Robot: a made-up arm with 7 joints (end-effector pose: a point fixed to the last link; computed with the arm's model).
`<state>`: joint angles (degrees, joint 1 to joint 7).
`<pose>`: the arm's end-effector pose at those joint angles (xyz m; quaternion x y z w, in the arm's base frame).
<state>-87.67 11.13 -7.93 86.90 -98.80 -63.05 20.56</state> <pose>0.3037 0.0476 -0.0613 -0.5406 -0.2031 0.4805 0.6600</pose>
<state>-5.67 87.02 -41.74 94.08 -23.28 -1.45 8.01</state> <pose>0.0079 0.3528 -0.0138 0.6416 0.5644 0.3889 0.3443</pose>
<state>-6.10 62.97 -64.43 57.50 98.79 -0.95 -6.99</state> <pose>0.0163 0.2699 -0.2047 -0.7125 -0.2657 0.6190 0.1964</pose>
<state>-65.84 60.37 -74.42 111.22 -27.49 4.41 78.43</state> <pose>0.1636 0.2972 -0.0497 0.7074 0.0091 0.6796 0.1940</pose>
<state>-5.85 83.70 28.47 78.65 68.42 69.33 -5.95</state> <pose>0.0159 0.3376 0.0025 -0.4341 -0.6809 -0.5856 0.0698</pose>
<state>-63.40 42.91 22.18 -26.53 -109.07 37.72 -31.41</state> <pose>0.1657 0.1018 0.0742 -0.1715 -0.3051 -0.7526 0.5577</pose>
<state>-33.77 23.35 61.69 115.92 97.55 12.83 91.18</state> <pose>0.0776 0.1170 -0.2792 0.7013 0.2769 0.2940 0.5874</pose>
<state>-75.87 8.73 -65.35 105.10 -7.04 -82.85 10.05</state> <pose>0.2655 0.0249 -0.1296 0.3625 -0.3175 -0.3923 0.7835</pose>
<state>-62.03 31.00 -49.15 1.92 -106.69 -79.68 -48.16</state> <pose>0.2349 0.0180 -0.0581 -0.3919 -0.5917 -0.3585 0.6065</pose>
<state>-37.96 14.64 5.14 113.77 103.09 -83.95 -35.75</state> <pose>0.0772 0.0768 -0.2608 0.0683 0.1422 -0.9243 0.3476</pose>
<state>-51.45 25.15 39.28 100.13 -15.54 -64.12 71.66</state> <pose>0.1940 0.1557 -0.2014 -0.1142 -0.0249 0.8471 0.5184</pose>
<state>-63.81 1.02 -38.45 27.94 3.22 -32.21 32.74</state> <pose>0.2254 -0.0935 -0.0766 0.0074 -0.4389 -0.1988 0.8762</pose>
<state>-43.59 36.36 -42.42 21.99 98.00 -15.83 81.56</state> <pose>0.2207 0.0624 -0.1665 0.5291 -0.7511 -0.1086 0.3797</pose>
